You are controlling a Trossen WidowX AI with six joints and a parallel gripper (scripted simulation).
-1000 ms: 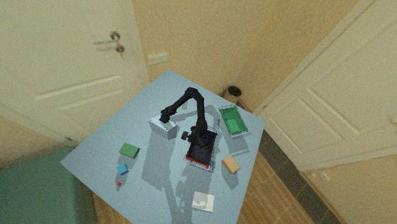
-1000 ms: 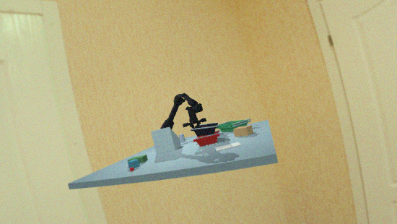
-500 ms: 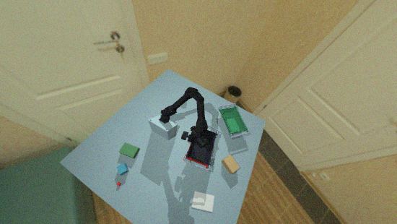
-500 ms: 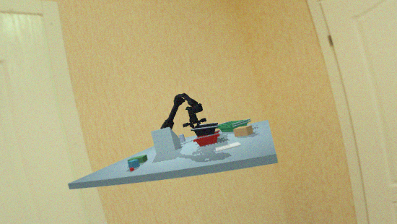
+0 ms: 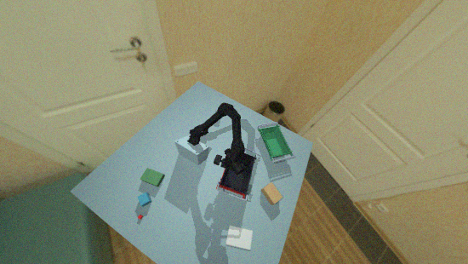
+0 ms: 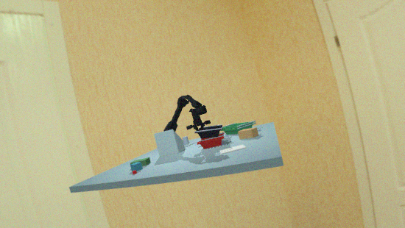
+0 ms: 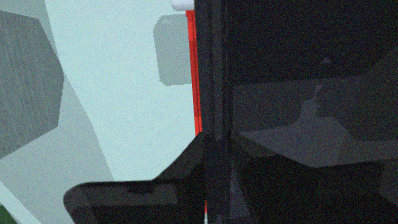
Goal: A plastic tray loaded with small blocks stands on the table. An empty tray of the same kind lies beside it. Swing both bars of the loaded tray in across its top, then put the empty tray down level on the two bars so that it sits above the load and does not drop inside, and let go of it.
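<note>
My gripper tip is 70 mm short of the black tray, 30 mm below it and 20 mm to the right of it. The rest, counted from my gripper tip: green block (390 mm behind, 300 mm to the right, 70 mm below); then white plate (310 mm to the right, 280 mm ahead, 90 mm below); then tan block (350 mm ahead, 60 mm below, 30 mm to the left).
</note>
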